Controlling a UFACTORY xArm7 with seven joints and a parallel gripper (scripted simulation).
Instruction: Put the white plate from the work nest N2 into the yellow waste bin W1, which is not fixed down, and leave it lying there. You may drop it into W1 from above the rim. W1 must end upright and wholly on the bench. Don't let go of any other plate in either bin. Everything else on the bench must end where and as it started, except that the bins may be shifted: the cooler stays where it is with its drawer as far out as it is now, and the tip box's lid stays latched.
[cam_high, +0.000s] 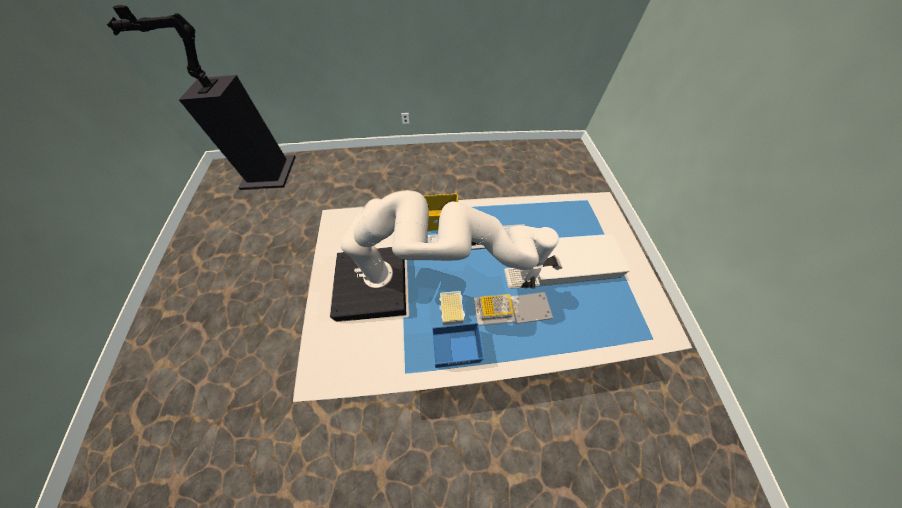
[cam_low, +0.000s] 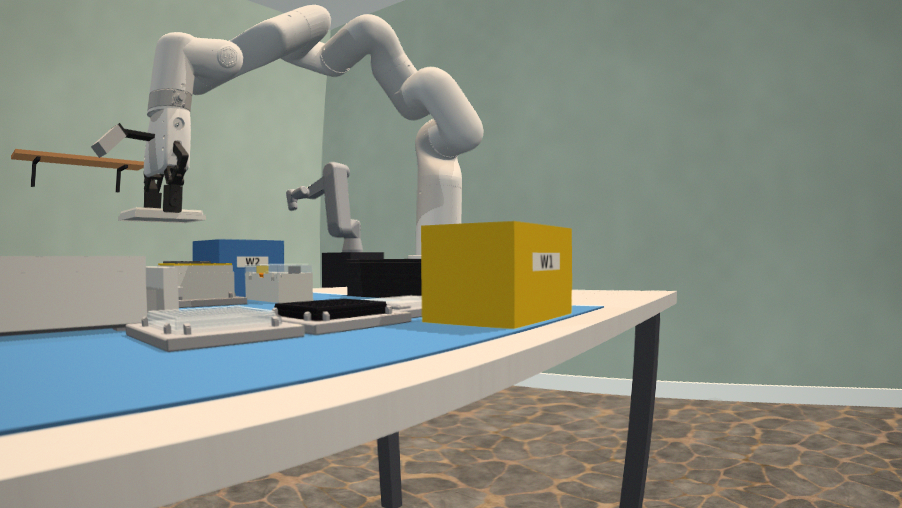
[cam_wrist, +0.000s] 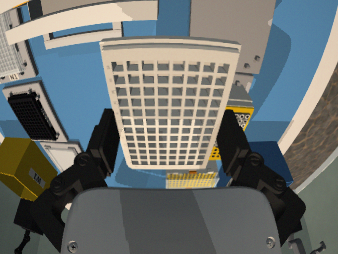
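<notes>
The yellow bin W1 lies 41 cm to the left of my hand, 31 cm behind it and 12 cm below it. The rest, counted from my hand: white plate: 1 cm below; then grey nest N2: 15 cm below, 9 cm to the right, 6 cm ahead; then yellow rack: 11 cm behind, 10 cm below, 9 cm to the right.
</notes>
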